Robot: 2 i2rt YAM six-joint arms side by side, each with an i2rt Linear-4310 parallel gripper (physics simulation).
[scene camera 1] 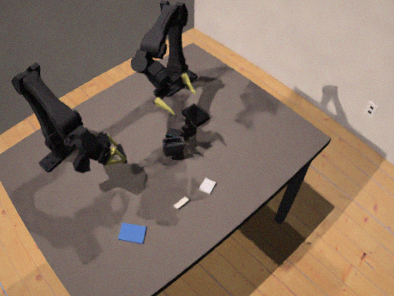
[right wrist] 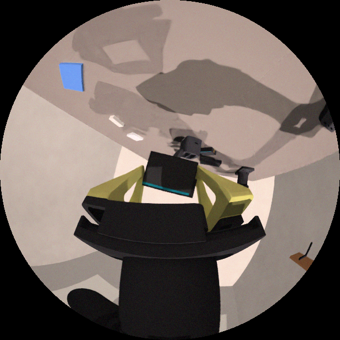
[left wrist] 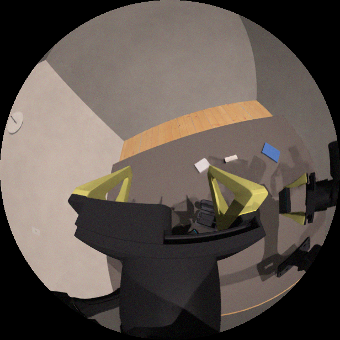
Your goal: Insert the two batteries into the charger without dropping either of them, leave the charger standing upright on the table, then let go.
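Frame: origin at the left arm's base, x back, y left, z down, level; centimetres.
Where they show: left gripper, fingertip midpoint: [scene camera 1: 185, 104]; right gripper, fingertip midpoint: [scene camera 1: 123, 155]; left arm's base, origin of the base link: [scene camera 1: 178, 83]; right arm's base, origin of the base link: [scene camera 1: 60, 153].
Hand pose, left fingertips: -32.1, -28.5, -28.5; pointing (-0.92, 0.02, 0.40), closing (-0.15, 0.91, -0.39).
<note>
Things, the pixels of their top centre, and the offset from my left fingertips, as dx, dy, dz. "spot": a spot on its surface instead.
- dark charger, surface spot: [scene camera 1: 174, 148] spot: +2.1, -4.0, +21.5
- second dark battery with teal, middle of its top: [scene camera 1: 173, 133] +11.1, +4.6, +27.0
- white square, surface spot: [scene camera 1: 208, 185] spot: -15.4, -4.4, +27.7
- small white block, middle of its top: [scene camera 1: 181, 202] -13.3, -16.5, +27.4
- blue pad, middle of its top: [scene camera 1: 132, 232] -9.3, -36.9, +27.9
My right gripper [scene camera 1: 118, 155] [left wrist: 282, 200] [right wrist: 169, 169] is shut on a black battery [right wrist: 169, 175] with a teal stripe, held above the table at the left of scene camera 1. My left gripper [scene camera 1: 184, 104] [left wrist: 169, 169] is open and empty, raised above the table. The dark charger [scene camera 1: 174, 148] [left wrist: 204, 219] [right wrist: 191, 145] stands on the table between the grippers' sides, its body partly behind a left finger in the left wrist view. A second dark battery with teal [scene camera 1: 173, 133] [left wrist: 194, 231] [right wrist: 208, 151] lies close beside it; exactly how they touch is unclear.
A black tilted panel on a stand [scene camera 1: 195, 115] [right wrist: 245, 172] is beside the charger, below the left gripper in scene camera 1. A white square [scene camera 1: 208, 185] [left wrist: 202, 165], a small white block [scene camera 1: 181, 203] [left wrist: 230, 158] and a blue pad [scene camera 1: 132, 233] [left wrist: 271, 152] [right wrist: 72, 76] lie toward the near edge.
</note>
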